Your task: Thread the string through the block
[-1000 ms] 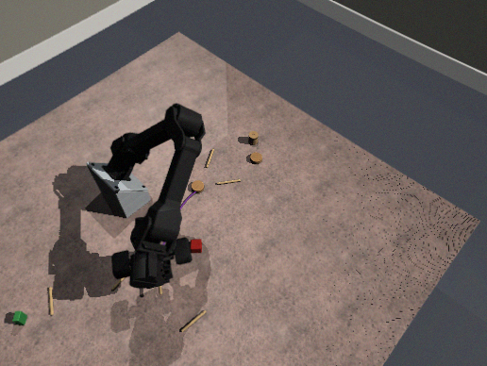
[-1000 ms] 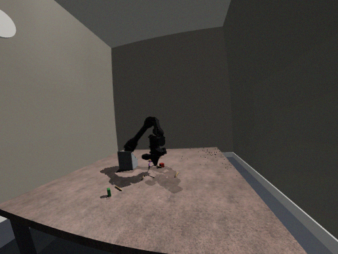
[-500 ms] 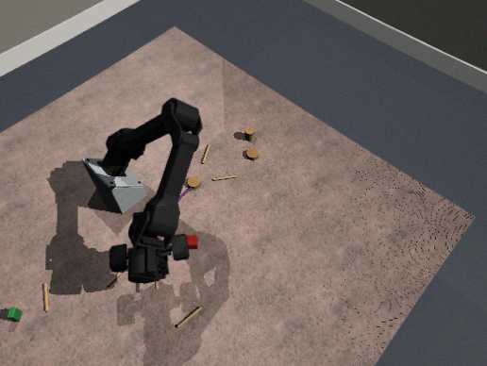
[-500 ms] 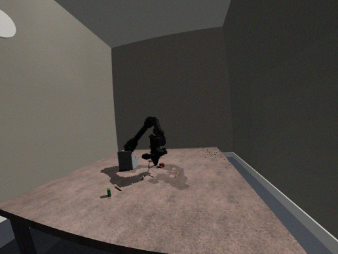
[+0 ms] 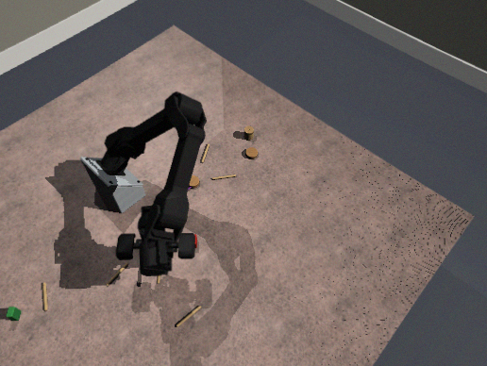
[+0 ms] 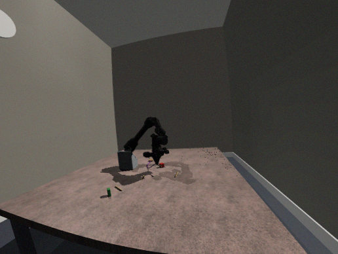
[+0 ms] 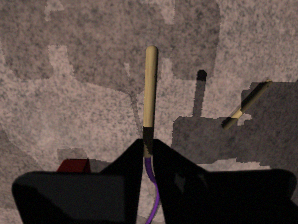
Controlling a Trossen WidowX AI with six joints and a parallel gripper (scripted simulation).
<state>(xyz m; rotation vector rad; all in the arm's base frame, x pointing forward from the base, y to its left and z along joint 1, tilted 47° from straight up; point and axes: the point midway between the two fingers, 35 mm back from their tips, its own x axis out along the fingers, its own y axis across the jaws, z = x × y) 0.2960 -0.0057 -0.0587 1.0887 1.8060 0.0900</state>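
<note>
The small red block lies 100 mm to the left of my gripper tip and 40 mm below it. The rest, counted from my gripper tip: green block: 140 mm behind, 340 mm to the right, 40 mm below; then thin wooden stick: 10 mm ahead, 10 mm to the right; then round wooden button: 160 mm behind, 230 mm to the left, 50 mm below.
</note>
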